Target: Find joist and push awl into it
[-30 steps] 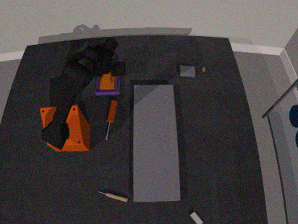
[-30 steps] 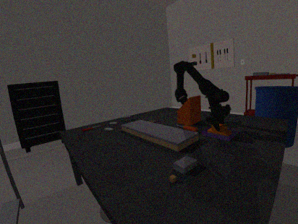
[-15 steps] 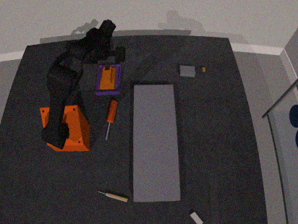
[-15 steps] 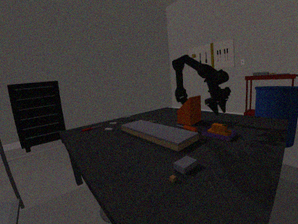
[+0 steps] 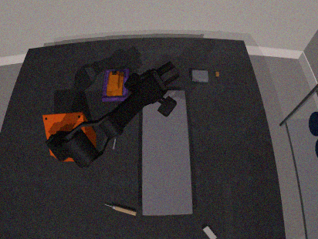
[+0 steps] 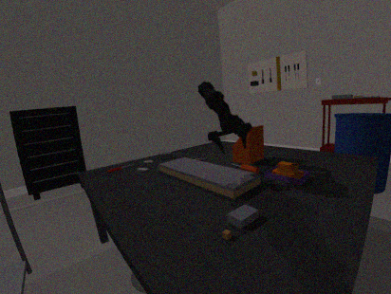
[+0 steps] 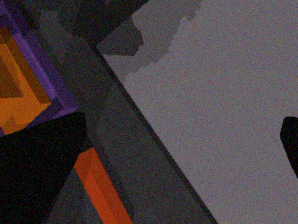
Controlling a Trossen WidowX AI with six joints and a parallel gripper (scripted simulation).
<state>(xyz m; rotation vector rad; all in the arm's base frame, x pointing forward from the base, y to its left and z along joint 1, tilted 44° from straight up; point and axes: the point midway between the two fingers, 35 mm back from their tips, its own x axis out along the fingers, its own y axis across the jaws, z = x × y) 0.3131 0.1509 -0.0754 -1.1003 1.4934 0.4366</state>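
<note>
My gripper tip is now 130 mm past the awl, 400 mm to the left of it and 130 mm above it. From my gripper tip the other things lie so: square light (180 mm behind, 180 mm to the left, 70 mm below); then purple tray (180 mm behind, 150 mm to the left, 120 mm below); then stud finder (180 mm behind, 170 mm to the left, 90 mm below).
</note>
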